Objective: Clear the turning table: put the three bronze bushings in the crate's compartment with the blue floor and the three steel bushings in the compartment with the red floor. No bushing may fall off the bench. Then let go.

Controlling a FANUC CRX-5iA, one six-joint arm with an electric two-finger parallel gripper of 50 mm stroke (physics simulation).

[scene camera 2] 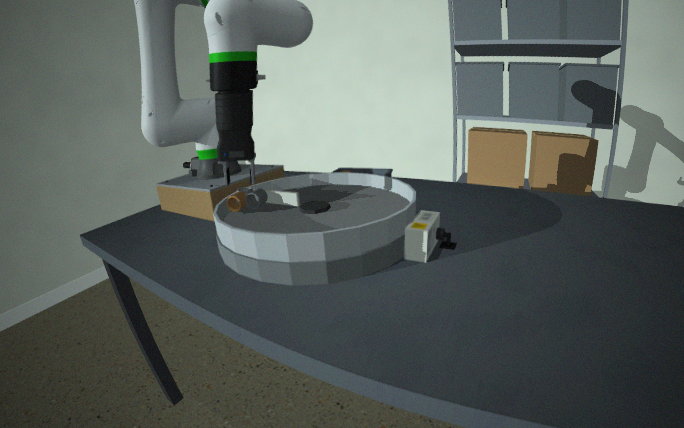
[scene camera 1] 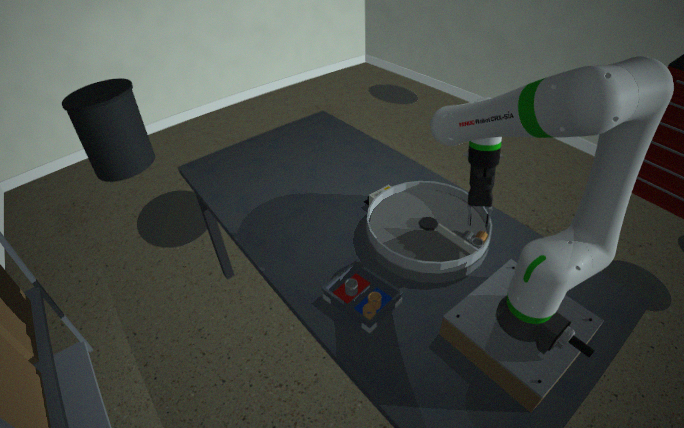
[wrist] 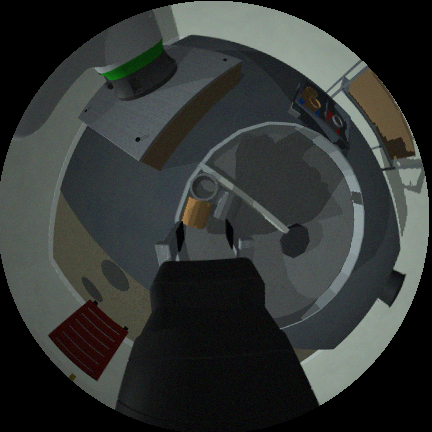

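Seen in the pictures: gripper, fingertip midpoint: [scene camera 2: 240, 183] [scene camera 1: 478, 224] [wrist: 204, 228]; arm's base, origin of the base link: [scene camera 2: 219, 173] [scene camera 1: 523, 318] [wrist: 144, 76].
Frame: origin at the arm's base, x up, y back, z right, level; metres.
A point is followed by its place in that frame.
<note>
My gripper [scene camera 1: 479, 224] @(x 0.029, y -0.301, z 0.171 m) [scene camera 2: 240, 182] @(x 0.029, y -0.301, z 0.171 m) [wrist: 204, 228] @(x 0.029, y -0.301, z 0.171 m) is open and empty, low over the turning table [scene camera 1: 398, 209] @(x -0.035, y -0.575, z 0.083 m) [scene camera 2: 302, 247] @(x -0.024, y -0.554, z 0.289 m) [wrist: 359, 220] @(x -0.015, y -0.590, z -0.043 m) near its rim. In the wrist view, a bronze bushing [scene camera 1: 482, 235] @(x 0.002, y -0.274, z 0.168 m) [scene camera 2: 234, 201] @(x -0.020, y -0.259, z 0.163 m) [wrist: 196, 213] @(x 0.002, y -0.281, z 0.167 m) lies on its side ahead of the fingers. A steel bushing [scene camera 1: 468, 235] @(x 0.002, y -0.304, z 0.133 m) [wrist: 222, 206] @(x 0.002, y -0.304, z 0.138 m) lies beside it, and an upright steel bushing [scene camera 1: 477, 242] @(x -0.015, y -0.274, z 0.146 m) [wrist: 204, 198] @(x 0.003, y -0.278, z 0.144 m) stands behind them by the bar. In the crate [scene camera 1: 385, 280] @(x -0.038, y -0.361, z -0.171 m) [scene camera 2: 363, 170] @(x -0.045, y -0.362, z -0.311 m), one steel bushing [scene camera 1: 351, 288] @(x -0.046, y -0.406, z -0.264 m) is on the red floor [scene camera 1: 360, 279] @(x -0.082, y -0.441, z -0.202 m); two bronze bushings [scene camera 1: 374, 298] @(x -0.072, y -0.350, z -0.222 m) [scene camera 1: 370, 311] @(x -0.077, y -0.325, z -0.259 m) are in the blue-floored compartment.
A pale bar [scene camera 1: 456, 237] @(x -0.006, y -0.328, z 0.104 m) [scene camera 2: 287, 196] @(x -0.012, y -0.383, z 0.111 m) [wrist: 250, 199] @(x -0.003, y -0.330, z 0.106 m) runs from the dark hub [scene camera 1: 428, 223] @(x -0.027, y -0.448, z 0.103 m) [scene camera 2: 314, 206] @(x -0.027, y -0.455, z 0.113 m) [wrist: 294, 240] @(x -0.027, y -0.447, z 0.107 m) to the turning table's raised rim, close to the bushings. A box [scene camera 2: 422, 236] @(x -0.040, y -0.697, z 0.153 m) stands outside the rim. The robot's base block [scene camera 1: 484, 363] @(x -0.051, y 0.003, z -0.155 m) [wrist: 190, 125] @(x -0.074, y -0.153, z 0.038 m) is near the crate and turning table.
</note>
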